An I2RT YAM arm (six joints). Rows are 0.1 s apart.
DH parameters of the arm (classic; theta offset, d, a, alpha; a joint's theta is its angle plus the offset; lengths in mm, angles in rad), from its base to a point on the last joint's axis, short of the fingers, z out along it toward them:
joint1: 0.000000 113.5 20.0 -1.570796
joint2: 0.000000 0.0 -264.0 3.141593
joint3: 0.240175 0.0 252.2 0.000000
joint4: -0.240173 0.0 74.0 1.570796
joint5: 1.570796 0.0 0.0 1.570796
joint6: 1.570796 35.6 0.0 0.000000
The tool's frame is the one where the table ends.
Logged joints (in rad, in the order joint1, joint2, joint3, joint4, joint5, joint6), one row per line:
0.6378 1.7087 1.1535 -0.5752 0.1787 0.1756
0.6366 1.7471 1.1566 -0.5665 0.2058 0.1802
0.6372 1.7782 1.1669 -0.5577 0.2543 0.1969
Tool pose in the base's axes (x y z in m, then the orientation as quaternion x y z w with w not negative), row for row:
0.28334 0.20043 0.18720 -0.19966 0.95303 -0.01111 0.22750
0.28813 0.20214 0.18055 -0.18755 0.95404 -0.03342 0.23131
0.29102 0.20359 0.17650 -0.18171 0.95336 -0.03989 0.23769
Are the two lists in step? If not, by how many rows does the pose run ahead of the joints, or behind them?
The pose runs 1 row ahead of the joints: the pose in row i belongs to the joints in row i + 1.
